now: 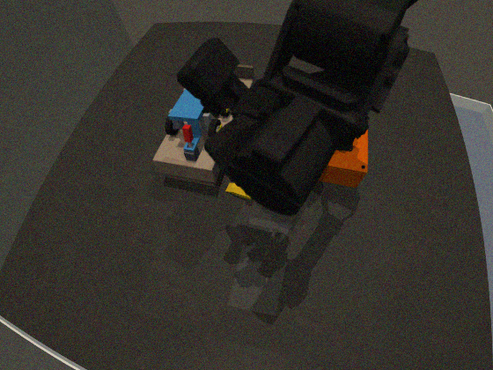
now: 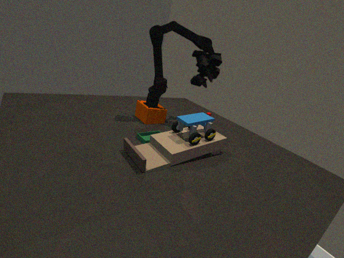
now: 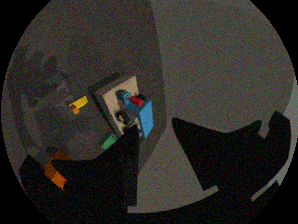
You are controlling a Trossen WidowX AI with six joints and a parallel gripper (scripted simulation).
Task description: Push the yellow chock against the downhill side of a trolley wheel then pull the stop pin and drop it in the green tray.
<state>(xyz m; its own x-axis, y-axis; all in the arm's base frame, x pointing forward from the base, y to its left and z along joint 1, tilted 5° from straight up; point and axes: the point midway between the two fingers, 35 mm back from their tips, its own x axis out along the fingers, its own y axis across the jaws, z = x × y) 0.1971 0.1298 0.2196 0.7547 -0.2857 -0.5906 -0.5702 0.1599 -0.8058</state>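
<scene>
Right now my gripper tip is 2 cm past the yellow chock and 25 cm above it. The rest, counted from my gripper tip: red-headed stop pin 9 cm ahead, 5 cm to the right, 14 cm below; then trolley 11 cm ahead, 15 cm to the right, 16 cm below; then raised lip 9 cm ahead, 41 cm to the right, 24 cm below.
</scene>
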